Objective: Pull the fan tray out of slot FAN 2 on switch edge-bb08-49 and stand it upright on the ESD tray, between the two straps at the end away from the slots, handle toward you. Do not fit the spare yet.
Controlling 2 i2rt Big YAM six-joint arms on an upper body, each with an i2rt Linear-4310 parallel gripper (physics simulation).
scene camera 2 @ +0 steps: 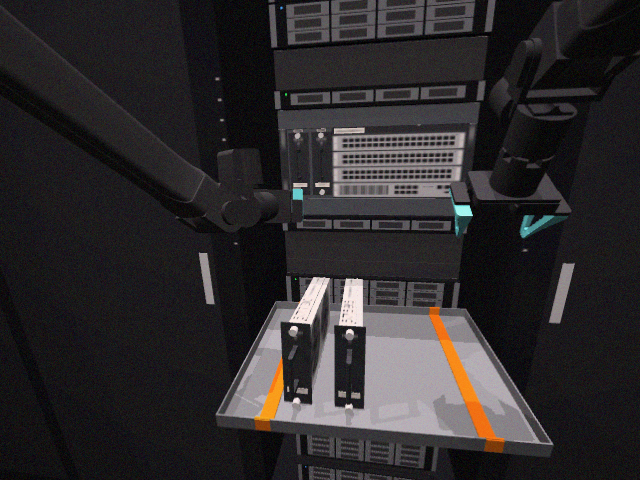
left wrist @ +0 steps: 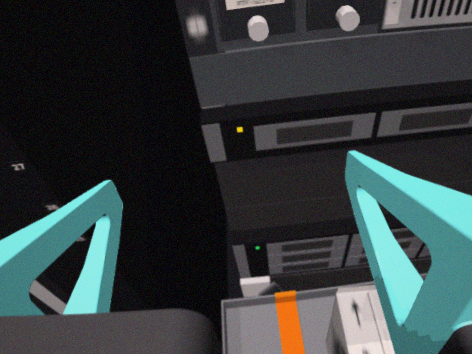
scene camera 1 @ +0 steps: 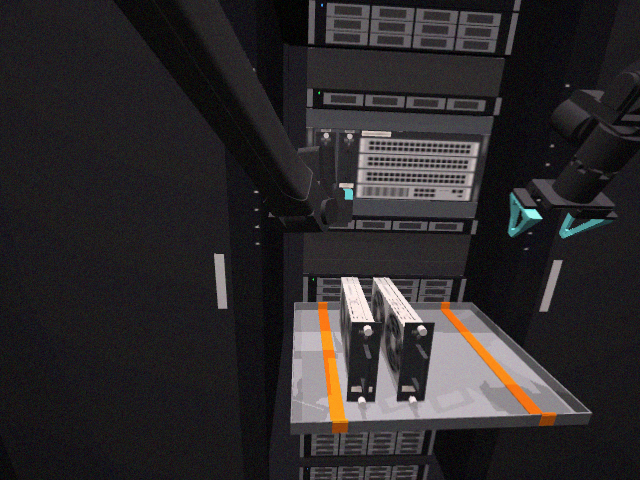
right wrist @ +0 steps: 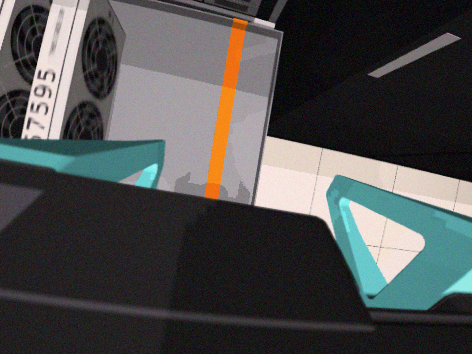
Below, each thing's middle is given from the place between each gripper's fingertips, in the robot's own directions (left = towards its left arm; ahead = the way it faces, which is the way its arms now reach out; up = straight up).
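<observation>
Grey shelf tray (scene camera 2: 409, 385): my right gripper 300 mm above it, 60 mm short of it, 180 mm to the right of it.
Same grey shelf tray: my left gripper 320 mm above it, 110 mm past it, 210 mm to the left of it.
</observation>
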